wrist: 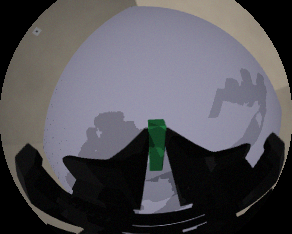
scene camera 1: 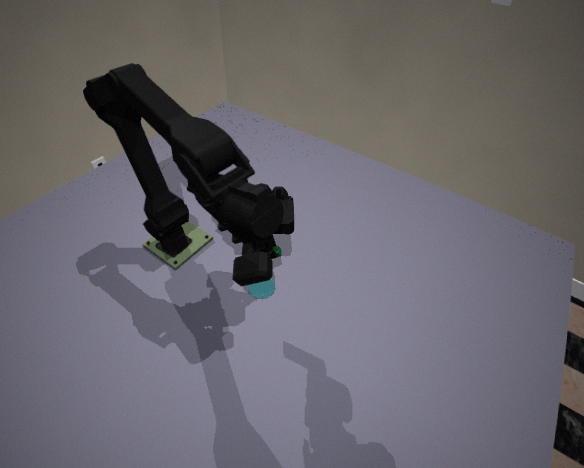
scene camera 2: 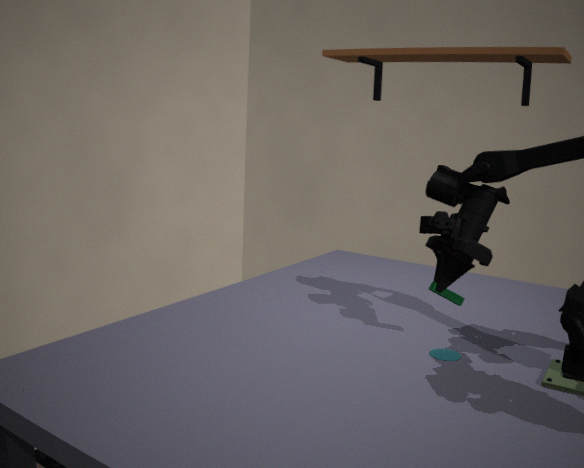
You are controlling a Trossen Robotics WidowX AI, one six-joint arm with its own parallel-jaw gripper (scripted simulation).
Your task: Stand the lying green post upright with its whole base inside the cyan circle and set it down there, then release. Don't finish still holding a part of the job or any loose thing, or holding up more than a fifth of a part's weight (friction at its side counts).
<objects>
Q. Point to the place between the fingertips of the gripper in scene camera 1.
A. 274, 253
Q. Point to a green post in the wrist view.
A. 156, 127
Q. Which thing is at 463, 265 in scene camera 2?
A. The gripper.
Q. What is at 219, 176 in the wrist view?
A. The gripper.
</objects>
